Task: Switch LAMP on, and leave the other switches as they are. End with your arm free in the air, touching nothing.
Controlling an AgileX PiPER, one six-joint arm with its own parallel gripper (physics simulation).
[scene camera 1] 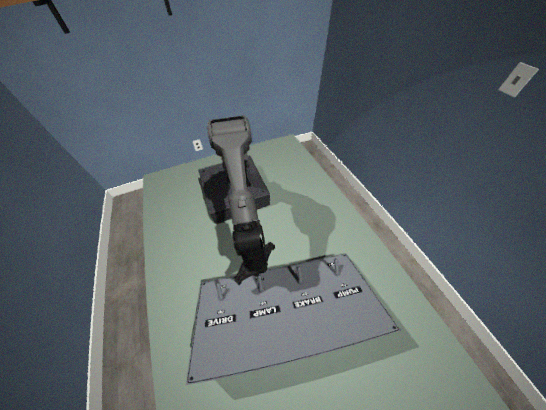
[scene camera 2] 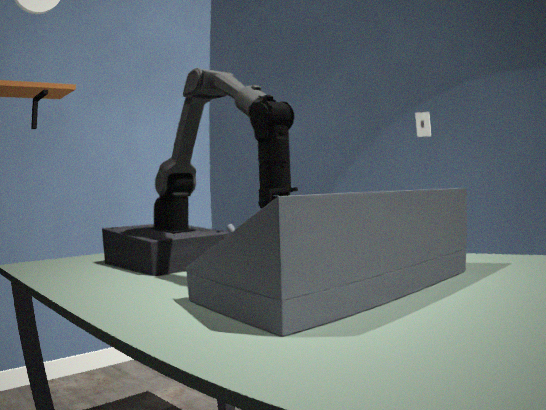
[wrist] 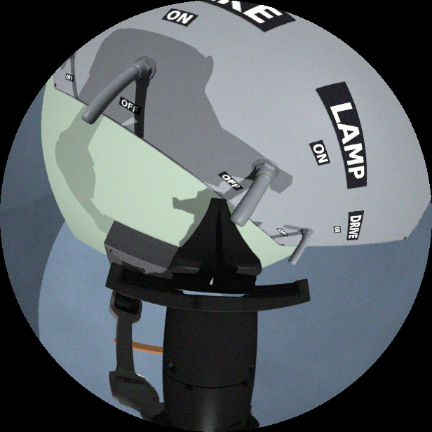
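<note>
The grey switch panel (scene camera 1: 290, 345) (scene camera 2: 370, 240) carries levers over OFF and ON marks. The LAMP lever (scene camera 1: 259, 284) (wrist: 252, 197) leans toward the OFF edge, away from its LAMP label (scene camera 1: 265, 312) (wrist: 348, 137). My gripper (scene camera 1: 239, 280) (wrist: 217, 205) is shut, its black fingers together and empty. In the wrist view its tip is close beside the LAMP lever's free end, with a small gap seen between them. The BRAKE lever (scene camera 1: 298, 274) (wrist: 112, 95) and DRIVE lever (scene camera 1: 222, 290) (wrist: 300, 247) also lean to the OFF side. The panel hides my fingertips in scene camera 2.
The PUMP lever (scene camera 1: 336, 267) stands at the far end of the lever row, past BRAKE. The arm's dark base block (scene camera 1: 260, 192) (scene camera 2: 132, 252) stands on the green table (scene camera 1: 175, 240) (scene camera 2: 400, 350) behind the panel's low edge. The panel's high back wall faces scene camera 2.
</note>
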